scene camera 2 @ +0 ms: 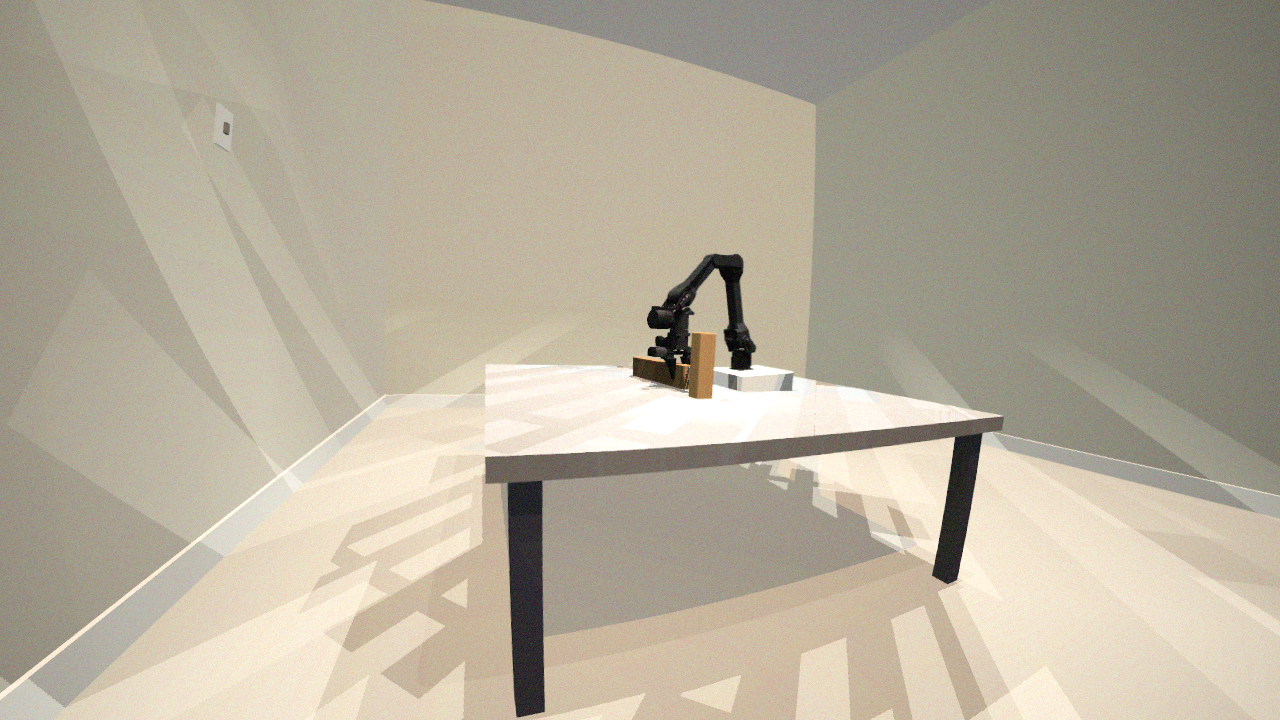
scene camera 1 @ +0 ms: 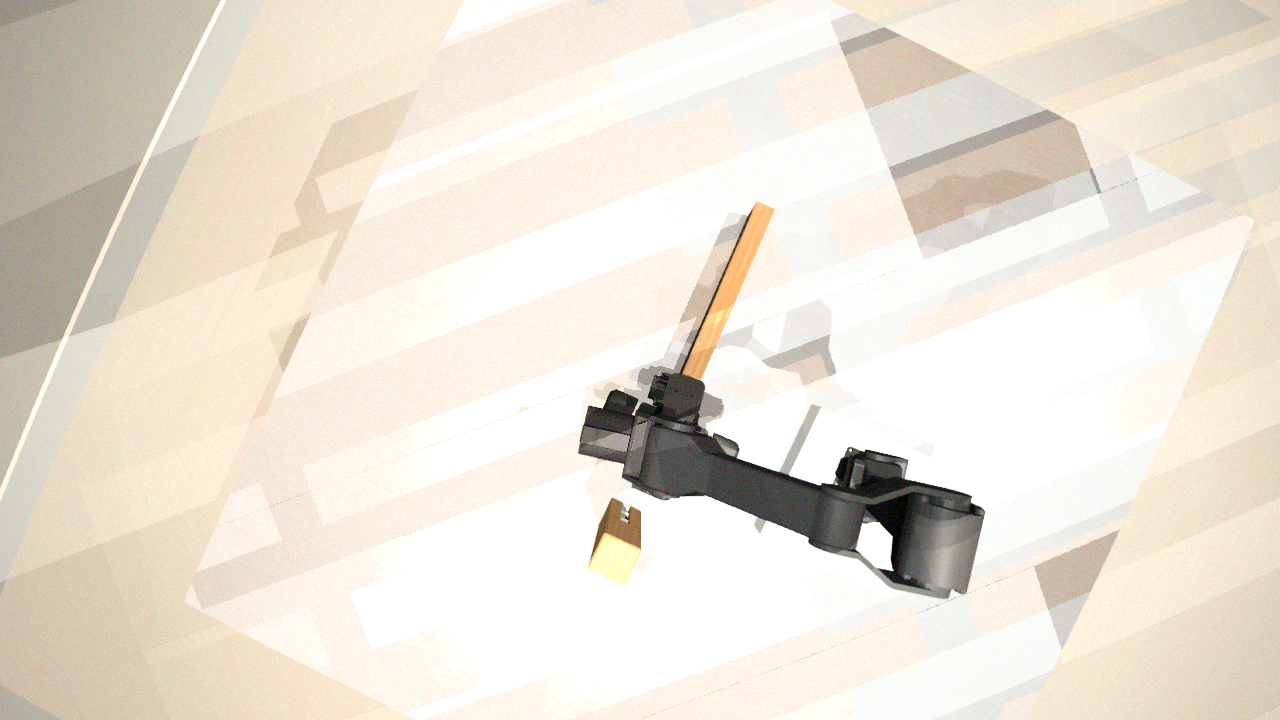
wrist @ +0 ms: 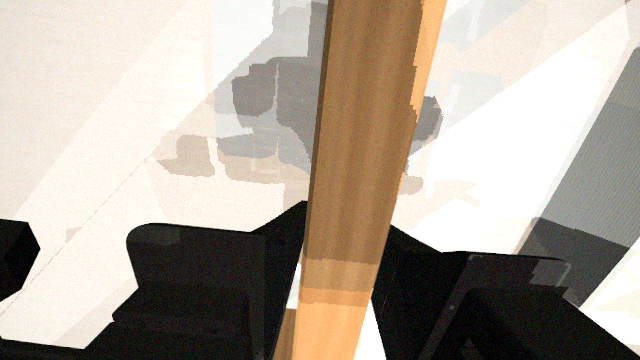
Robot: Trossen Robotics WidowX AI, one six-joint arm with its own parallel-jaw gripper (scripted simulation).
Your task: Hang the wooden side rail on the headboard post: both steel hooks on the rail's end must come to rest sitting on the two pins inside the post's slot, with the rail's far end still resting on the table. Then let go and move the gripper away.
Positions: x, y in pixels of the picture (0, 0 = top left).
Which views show my gripper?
Scene camera 2, scene camera 1 and the wrist view: all of them.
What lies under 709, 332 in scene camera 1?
A wooden side rail.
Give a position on a wooden side rail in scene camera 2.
655, 370
